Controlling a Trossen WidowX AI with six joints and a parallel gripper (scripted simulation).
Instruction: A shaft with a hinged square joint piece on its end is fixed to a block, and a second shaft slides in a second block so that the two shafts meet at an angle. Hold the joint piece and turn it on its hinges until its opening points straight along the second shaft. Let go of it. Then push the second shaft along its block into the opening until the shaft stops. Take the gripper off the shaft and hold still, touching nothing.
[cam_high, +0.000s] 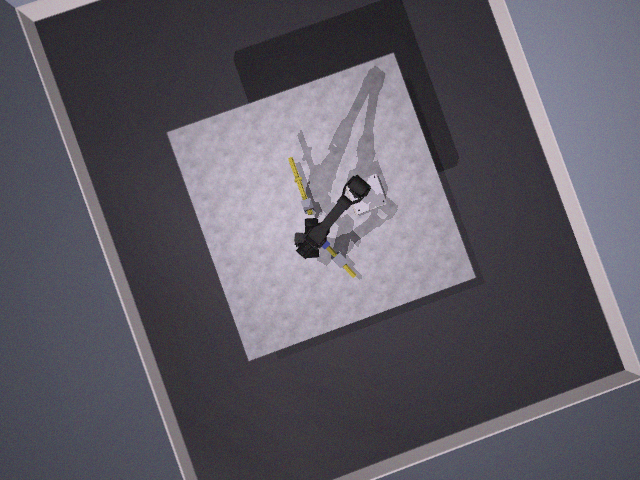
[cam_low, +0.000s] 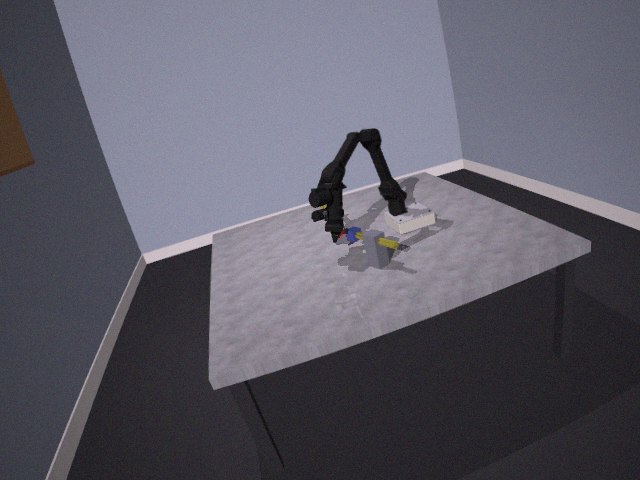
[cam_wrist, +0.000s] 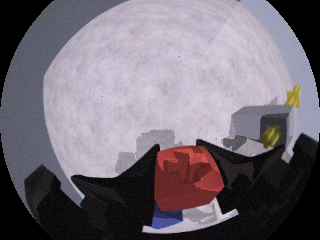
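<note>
The red square joint piece lies 3 cm above my gripper tip, 2 cm behind it and 1 cm to the left of it.
</note>
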